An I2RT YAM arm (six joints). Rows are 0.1 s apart.
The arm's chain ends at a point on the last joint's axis. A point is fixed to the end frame.
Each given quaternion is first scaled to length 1.
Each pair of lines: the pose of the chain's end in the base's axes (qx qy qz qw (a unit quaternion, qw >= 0); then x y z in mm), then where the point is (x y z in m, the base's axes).
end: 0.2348 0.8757 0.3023 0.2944 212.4 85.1 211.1
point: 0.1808 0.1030 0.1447
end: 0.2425 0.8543 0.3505 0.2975 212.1 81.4 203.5
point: 0.1828 0.1059 0.1382
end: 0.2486 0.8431 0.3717 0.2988 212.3 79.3 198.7
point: 0.1841 0.1070 0.1342
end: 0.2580 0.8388 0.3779 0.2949 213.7 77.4 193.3
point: 0.1853 0.1067 0.1296
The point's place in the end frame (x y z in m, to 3 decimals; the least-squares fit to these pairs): 0.058 -0.039 0.029
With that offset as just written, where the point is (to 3 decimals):
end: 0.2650 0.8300 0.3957 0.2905 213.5 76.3 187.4
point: 0.185 0.108 0.125
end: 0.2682 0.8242 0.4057 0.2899 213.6 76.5 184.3
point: 0.186 0.110 0.122
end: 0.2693 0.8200 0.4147 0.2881 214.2 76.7 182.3
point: 0.187 0.111 0.121
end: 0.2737 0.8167 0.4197 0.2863 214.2 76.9 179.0
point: 0.187 0.113 0.118
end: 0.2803 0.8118 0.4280 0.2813 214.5 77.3 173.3
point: 0.187 0.115 0.114
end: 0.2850 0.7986 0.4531 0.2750 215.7 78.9 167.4
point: 0.188 0.120 0.110
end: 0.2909 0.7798 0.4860 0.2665 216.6 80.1 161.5
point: 0.189 0.125 0.107
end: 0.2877 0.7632 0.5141 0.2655 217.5 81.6 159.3
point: 0.191 0.129 0.107
